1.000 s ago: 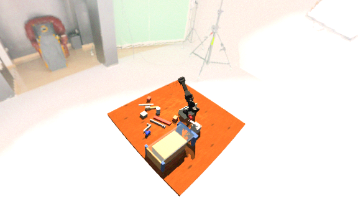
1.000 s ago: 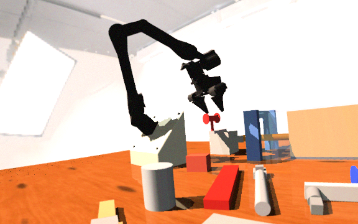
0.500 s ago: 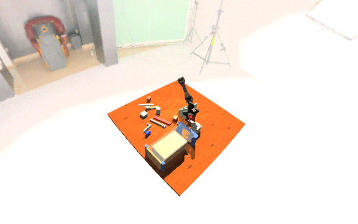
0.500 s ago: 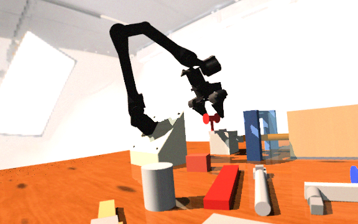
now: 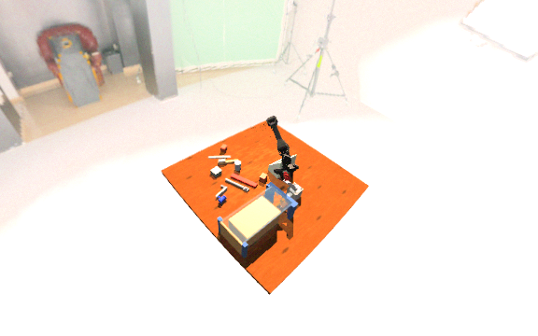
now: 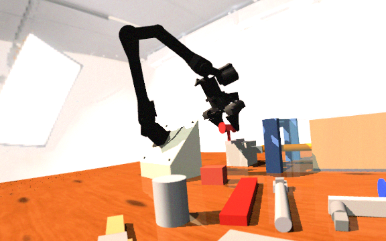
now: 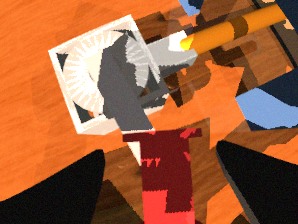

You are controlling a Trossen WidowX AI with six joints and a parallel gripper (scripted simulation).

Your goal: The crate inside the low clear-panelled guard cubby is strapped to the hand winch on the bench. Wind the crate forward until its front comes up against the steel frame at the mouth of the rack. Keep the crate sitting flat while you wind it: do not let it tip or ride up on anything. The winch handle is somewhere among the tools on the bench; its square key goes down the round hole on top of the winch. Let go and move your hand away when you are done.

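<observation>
The red knob lies 2 cm to the right of my gripper tip and 1 cm behind it. Round my gripper tip: winch (10 cm below, 8 cm to the left, 3 cm behind); frame (15 cm ahead, 8 cm to the left, 3 cm below); red bar (29 cm to the right, 17 cm ahead, 13 cm below).
</observation>
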